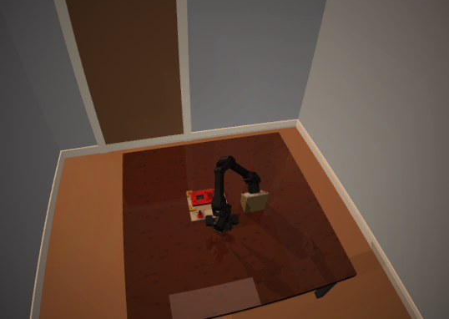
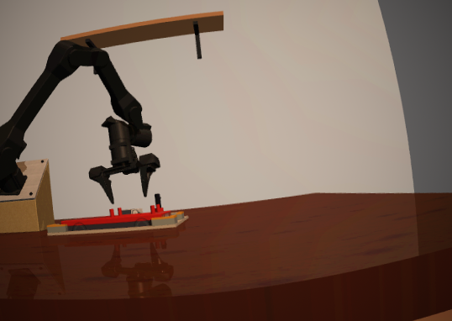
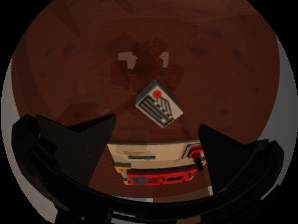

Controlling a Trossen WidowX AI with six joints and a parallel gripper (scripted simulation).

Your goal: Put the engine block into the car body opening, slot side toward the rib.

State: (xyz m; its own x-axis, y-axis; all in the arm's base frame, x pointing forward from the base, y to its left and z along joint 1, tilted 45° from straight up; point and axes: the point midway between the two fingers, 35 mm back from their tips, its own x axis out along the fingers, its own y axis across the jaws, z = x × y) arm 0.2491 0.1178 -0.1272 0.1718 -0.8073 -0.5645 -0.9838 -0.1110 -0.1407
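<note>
Right now the engine block is 4 cm below my gripper tip. Also, from my gripper tip: black post: 11 cm to the right, 11 cm ahead, 2 cm below.
</note>
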